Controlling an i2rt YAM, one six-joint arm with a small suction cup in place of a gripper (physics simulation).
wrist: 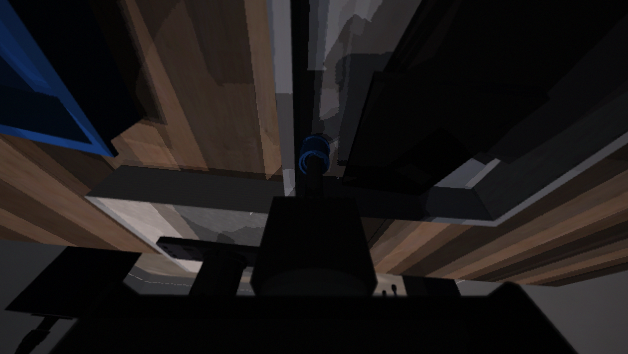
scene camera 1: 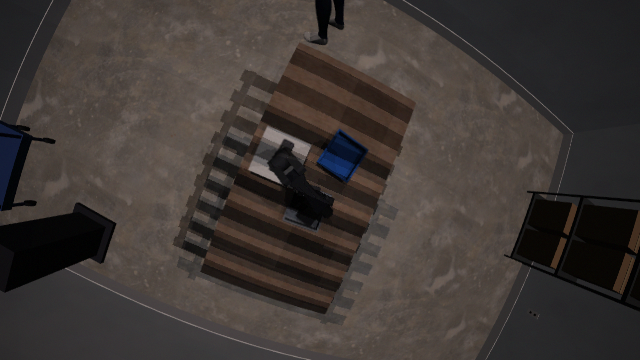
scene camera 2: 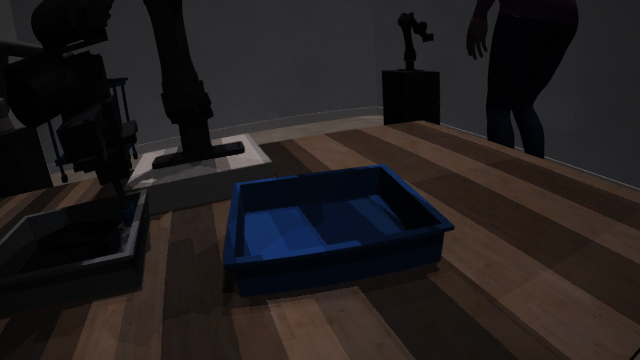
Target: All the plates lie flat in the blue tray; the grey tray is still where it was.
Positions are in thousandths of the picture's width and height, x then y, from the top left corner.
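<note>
Scene camera 2 shows my suction cup (scene camera 2: 199,601), which carries nothing, and a blue tray (scene camera 2: 454,649), which rests on the table. The wrist view shows the suction cup (wrist: 498,405), the blue tray (wrist: 111,261) and a grey tray (wrist: 514,185); the cup is 10 cm from the middle of the grey tray and level with it. Scene camera 1 shows the blue tray (scene camera 1: 537,432).
</note>
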